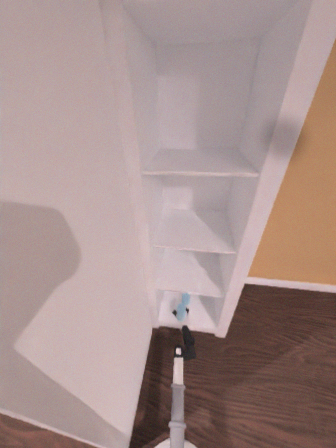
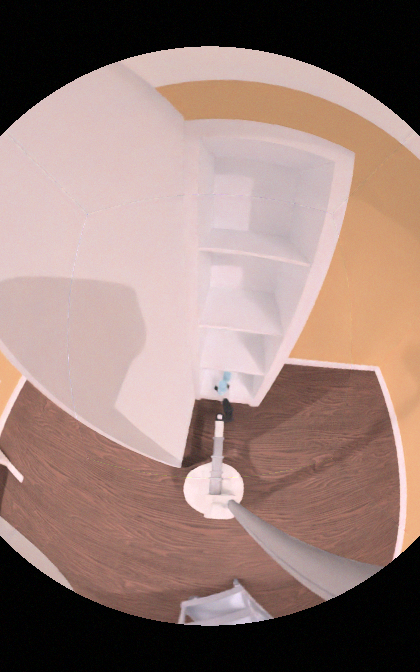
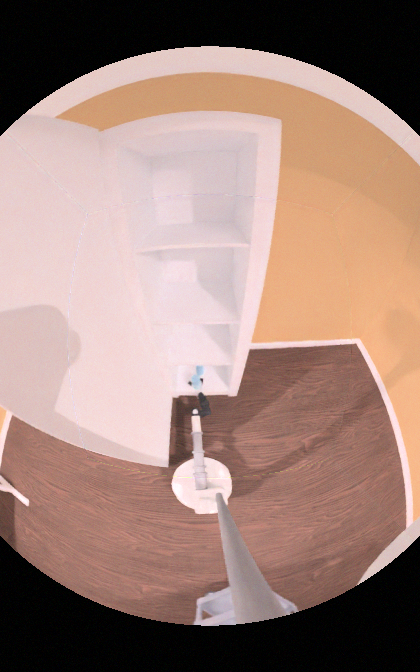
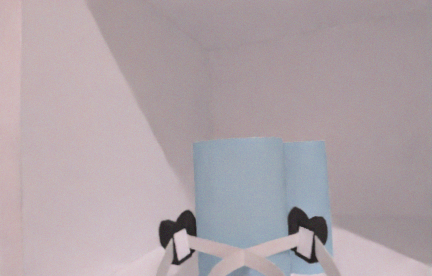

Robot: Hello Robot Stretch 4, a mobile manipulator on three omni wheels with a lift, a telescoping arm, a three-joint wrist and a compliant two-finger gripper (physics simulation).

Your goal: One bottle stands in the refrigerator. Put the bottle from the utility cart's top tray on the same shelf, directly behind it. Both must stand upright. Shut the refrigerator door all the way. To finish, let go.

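Places are measured from the robot's base along level axes (x up, y right, z ahead), in centimetres.
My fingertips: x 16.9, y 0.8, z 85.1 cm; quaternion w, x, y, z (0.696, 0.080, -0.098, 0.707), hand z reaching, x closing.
Ahead of a thing's pixels: the offset from my fingertips to its top centre.
My gripper (image 1: 181,312) (image 2: 222,387) (image 3: 196,382) (image 4: 241,225) is shut on the nearer light blue bottle {dz -3.2, dx +7.5, dy +0.8 cm} (image 1: 181,315) (image 2: 223,385) (image 3: 197,380) (image 4: 242,185), which stands upright between the black fingertips. The other light blue bottle {dz +10.3, dx +7.4, dy +4.7 cm} (image 1: 186,299) (image 2: 227,375) (image 3: 200,370) (image 4: 308,185) is upright behind it and a little to the right, partly hidden by it. Both are in the refrigerator's lowest compartment visible. Their bases are hidden, and whether they touch cannot be told. The refrigerator door (image 1: 60,160) (image 2: 125,250) (image 3: 90,260) is wide open on the left.
Bare refrigerator shelves (image 1: 200,162) (image 2: 250,252) (image 3: 195,240) lie above the bottles. The compartment's side wall (image 4: 65,150) rises left of the gripper. The utility cart (image 2: 207,596) (image 3: 212,593) stands behind the robot base (image 2: 192,487) (image 3: 181,485). An orange wall (image 1: 295,225) is right of the refrigerator.
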